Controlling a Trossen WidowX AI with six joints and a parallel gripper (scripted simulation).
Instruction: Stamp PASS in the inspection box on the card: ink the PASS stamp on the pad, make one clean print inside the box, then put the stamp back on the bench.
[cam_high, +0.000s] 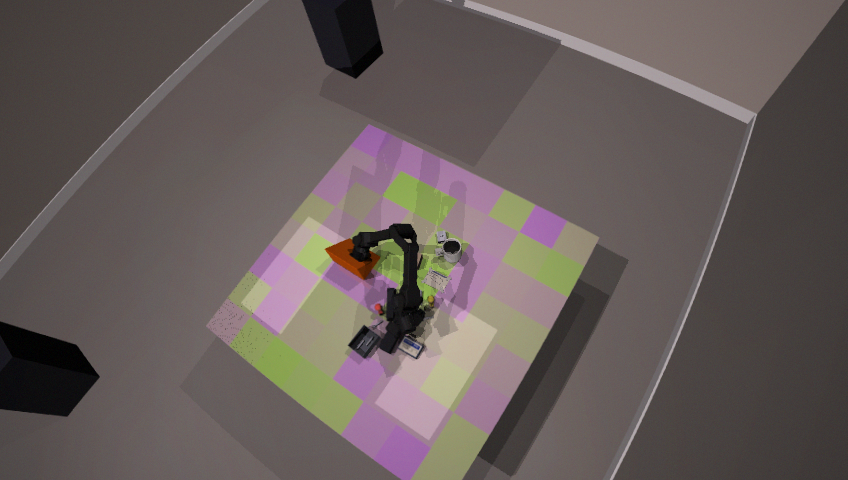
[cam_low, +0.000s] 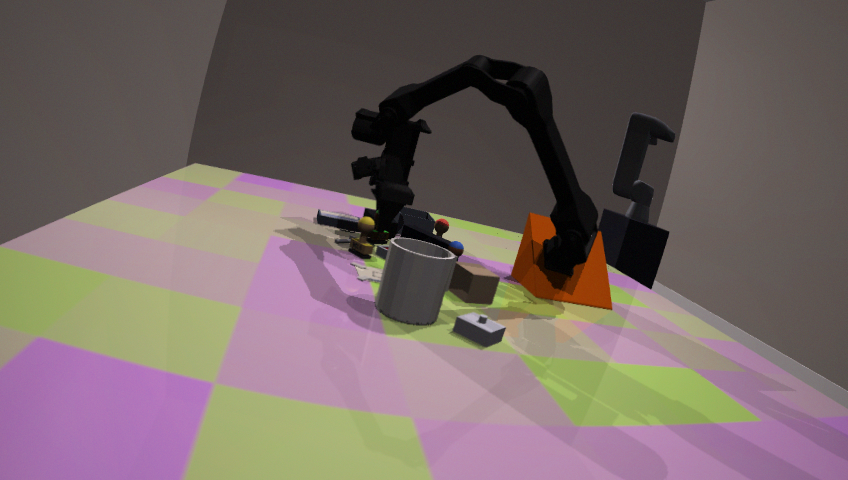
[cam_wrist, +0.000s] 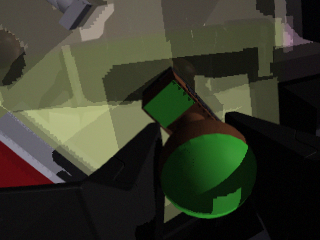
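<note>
Right now my gripper tip is 9 cm to the right of the red ink pad, 5 cm past it and 2 cm above it. Round my gripper tip: green-knobbed stamp (right at my gripper tip); then dark block (10 cm behind, 1 cm to the left, 1 cm below); then yellow-knobbed stamp (12 cm to the left, 3 cm ahead).
</note>
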